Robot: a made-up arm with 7 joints.
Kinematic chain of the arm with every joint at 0, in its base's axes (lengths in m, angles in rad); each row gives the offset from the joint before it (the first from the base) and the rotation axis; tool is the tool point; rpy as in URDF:
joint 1: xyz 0 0 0.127 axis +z
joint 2: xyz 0 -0.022 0.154 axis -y
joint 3: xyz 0 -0.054 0.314 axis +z
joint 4: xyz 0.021 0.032 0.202 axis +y
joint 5: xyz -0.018 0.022 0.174 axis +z
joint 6: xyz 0 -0.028 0.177 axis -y
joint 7: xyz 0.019 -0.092 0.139 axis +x
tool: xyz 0 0 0 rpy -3.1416 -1.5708 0
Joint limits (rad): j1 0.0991..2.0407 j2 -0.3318..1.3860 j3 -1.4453..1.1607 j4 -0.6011..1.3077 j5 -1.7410..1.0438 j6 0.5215..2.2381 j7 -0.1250..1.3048
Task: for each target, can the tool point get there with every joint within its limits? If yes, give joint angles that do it. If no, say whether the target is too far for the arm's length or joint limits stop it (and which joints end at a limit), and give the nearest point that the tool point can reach.
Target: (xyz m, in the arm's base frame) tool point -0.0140 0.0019 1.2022
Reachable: yes | joints 0.3690 0.4082 0.3839 1.0406 -0.1081 0.8031 1.0044
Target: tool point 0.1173 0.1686 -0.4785
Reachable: no: joint limits stop it (at a limit: joint 1, joint 2, joint 4, joint 6) | nearest point 0.4162 -0.5569 0.1057 | short by 0.978 m
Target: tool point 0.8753 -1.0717 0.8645
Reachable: no: too far | nearest point 0.5953 -0.7389 0.6817 | short by 0.472 m
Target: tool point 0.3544 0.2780 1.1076
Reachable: yes | joints 0.7627 -0.1685 0.3502 0.8605 0.0859 0.8996 0.2051
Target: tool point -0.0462 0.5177 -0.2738
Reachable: no: joint limits stop it (at a limit: joint 1, joint 2, joint 4) | nearest point -0.6801 0.0807 0.1982 | short by 0.903 m
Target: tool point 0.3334 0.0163 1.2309
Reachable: yes | joints 0.6893 -0.1590 -0.9073 0.6451 -0.6571 0.8281 0.5435
